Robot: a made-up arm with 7 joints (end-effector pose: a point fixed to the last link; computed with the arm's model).
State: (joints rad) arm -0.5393 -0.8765 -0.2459 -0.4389 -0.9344 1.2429 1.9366
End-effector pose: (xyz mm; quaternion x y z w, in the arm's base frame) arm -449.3 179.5 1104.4 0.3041 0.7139 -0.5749 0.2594
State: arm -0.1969 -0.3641 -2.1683 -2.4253 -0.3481 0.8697 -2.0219
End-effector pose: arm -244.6 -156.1 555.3 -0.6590 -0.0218 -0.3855 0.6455
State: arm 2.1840 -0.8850 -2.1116 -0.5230 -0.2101 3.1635 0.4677
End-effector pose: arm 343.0 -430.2 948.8 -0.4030 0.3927 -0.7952 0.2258
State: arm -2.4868 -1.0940 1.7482 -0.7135 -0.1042 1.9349 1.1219
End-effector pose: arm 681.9 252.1 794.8 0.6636 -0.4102 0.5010 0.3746
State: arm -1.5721 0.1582 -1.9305 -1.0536 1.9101 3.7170 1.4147
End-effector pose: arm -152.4 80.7 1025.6 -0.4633 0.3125 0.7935 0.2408
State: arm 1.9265 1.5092 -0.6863 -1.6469 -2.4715 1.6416 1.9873
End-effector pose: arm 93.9 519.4 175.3 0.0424 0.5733 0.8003 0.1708
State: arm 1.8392 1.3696 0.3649 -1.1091 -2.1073 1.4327 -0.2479
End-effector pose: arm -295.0 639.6 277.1 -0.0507 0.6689 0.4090 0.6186
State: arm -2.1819 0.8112 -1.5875 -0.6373 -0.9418 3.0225 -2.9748
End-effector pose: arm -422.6 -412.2 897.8 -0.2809 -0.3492 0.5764 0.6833
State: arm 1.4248 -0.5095 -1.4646 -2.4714 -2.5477 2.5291 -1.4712
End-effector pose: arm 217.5 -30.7 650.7 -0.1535 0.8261 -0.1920 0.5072
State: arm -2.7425 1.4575 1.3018 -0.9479 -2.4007 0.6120 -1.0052
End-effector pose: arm -581.6 -474.9 435.0 -0.5871 0.4776 0.5365 0.3732
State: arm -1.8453 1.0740 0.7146 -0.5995 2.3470 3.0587 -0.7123
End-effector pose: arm -96.9 -645.8 572.3 0.1847 0.6448 -0.6837 0.2876
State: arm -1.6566 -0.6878 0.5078 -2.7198 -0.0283 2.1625 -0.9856
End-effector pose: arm 142.4 -130.3 768.5 0.9782 -0.1177 -0.1375 0.1015
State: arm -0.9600 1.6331 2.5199 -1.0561 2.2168 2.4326 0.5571
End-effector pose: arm 553.5 -332.0 683.6 0.4108 -0.1126 0.5704 0.7023
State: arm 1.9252 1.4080 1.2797 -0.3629 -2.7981 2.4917 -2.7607
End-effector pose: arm -439.7 585.5 572.8 -0.6838 0.1287 0.1691 0.6980
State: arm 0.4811 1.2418 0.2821 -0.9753 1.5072 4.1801 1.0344
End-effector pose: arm 508.9 238.8 519.3 -0.2191 0.8300 -0.3418 0.3824
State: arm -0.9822 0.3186 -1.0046 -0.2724 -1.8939 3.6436 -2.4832
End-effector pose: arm 162.6 -273.2 1014.9 0.2228 -0.4018 0.8881 0.0125
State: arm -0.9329 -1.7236 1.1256 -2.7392 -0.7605 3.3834 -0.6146
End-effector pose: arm 61.4 387.2 482.6 0.2504 0.5772 0.0651 0.7745
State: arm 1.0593 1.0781 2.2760 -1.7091 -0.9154 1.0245 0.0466
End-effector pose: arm -189.2 368.4 863.3 0.0297 0.9994 0.0127 0.0108
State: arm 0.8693 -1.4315 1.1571 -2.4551 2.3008 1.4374 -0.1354
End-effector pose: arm -337.9 90.7 632.4 -0.5220 -0.6642 0.3327 0.4192
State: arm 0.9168 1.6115 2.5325 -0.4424 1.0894 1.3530 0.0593
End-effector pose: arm 408.6 666.0 612.0 0.3235 -0.1030 0.5545 0.7598
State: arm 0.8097 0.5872 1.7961 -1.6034 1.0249 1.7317 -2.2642
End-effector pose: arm -172.1 431.5 918.6 0.5066 -0.4713 0.0267 0.7215
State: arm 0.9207 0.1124 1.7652 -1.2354 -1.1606 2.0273 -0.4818
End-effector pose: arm -314.0 172.0 1102.5 0.0198 -0.7968 -0.5999 0.0686
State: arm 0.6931 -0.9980 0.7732 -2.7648 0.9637 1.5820 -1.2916
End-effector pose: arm -91.2 142.3 678.1 -0.4399 -0.8749 0.1094 0.1704
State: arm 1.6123 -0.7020 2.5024 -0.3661 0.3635 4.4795 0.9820
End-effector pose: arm -6.5 -373.3 907.0 0.0185 0.1668 0.8995 0.4034
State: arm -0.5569 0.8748 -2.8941 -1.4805 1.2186 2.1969 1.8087
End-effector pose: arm 109.4 -102.7 1131.0 -0.4952 -0.4149 0.7562 0.1042
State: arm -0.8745 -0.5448 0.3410 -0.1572 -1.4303 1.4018 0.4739
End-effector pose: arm -227.4 273.3 1198.4 0.1293 -0.6724 0.6097 0.3992
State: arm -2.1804 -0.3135 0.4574 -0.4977 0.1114 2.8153 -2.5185
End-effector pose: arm 115.0 155.1 1215.0 0.2239 0.1658 -0.4780 0.8330
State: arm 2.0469 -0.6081 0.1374 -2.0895 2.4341 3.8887 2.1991
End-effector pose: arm 42.5 -7.0 858.1 -0.1248 0.8322 0.5369 0.0595
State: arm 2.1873 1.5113 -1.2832 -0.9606 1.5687 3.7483 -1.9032
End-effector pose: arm -167.5 564.8 570.9 0.0944 0.5472 0.8004 0.2258
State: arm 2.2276 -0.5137 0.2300 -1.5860 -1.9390 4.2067 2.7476
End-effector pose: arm -37.2 -114.8 958.3 -0.1034 -0.7487 0.2396 0.6093
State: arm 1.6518 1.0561 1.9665 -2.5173 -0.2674 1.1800 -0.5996
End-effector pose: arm -260.4 40.6 626.9 -0.6870 0.5806 -0.2655 0.3470
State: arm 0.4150 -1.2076 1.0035 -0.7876 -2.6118 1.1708 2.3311
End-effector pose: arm -663.8 -81.5 891.7 0.4605 0.5132 -0.4770 0.5450
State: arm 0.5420 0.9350 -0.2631 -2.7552 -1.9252 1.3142 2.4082
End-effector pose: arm 235.7 31.2 352.6 0.5920 0.1758 0.4041 0.6748
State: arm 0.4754 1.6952 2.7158 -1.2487 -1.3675 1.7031 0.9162
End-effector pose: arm 492.8 418.4 771.7 -0.7163 -0.3026 0.1593 0.6083
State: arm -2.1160 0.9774 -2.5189 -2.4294 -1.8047 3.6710 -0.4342
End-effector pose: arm -270.2 -59.5 729.6 -0.5116 0.6332 0.5284 0.2409
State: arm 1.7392 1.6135 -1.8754 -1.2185 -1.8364 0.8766 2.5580
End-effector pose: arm 205.7 657.3 639.5 0.4909 0.0731 -0.8677 0.0278
